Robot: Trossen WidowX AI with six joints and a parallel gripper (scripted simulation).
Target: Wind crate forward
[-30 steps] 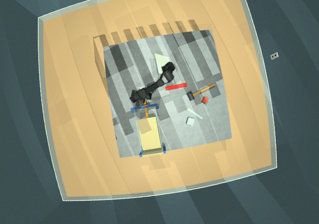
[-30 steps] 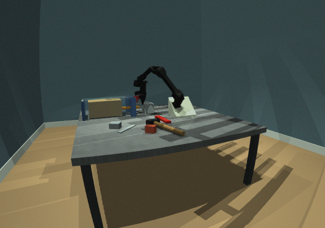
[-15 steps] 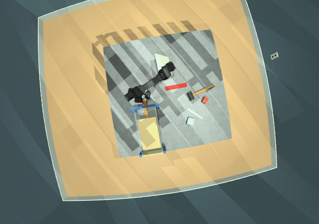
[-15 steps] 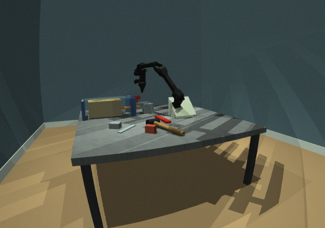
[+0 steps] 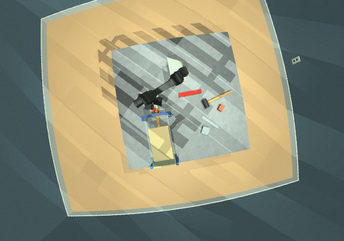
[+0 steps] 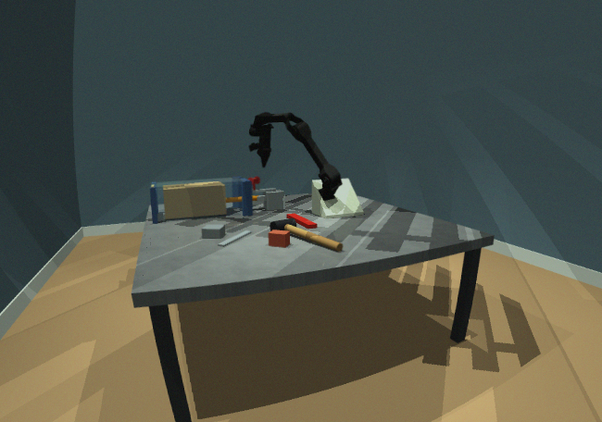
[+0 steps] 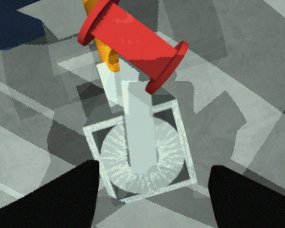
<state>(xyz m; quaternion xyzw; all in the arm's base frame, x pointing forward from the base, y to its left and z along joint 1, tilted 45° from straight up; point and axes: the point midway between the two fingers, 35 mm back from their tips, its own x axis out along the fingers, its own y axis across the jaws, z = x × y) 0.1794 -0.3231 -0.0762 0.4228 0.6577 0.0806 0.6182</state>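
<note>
Now: the red spool-shaped handle grip 80 mm below my gripper tip, 50 mm ahead of it and 20 mm to the right of it. Also, from my gripper tip: clear-panelled cubby: 350 mm ahead, 100 mm below, 30 mm to the right; winch handle: 110 mm below, 10 mm ahead; grey winch: 180 mm below, 60 mm behind, 10 mm to the left.
</note>
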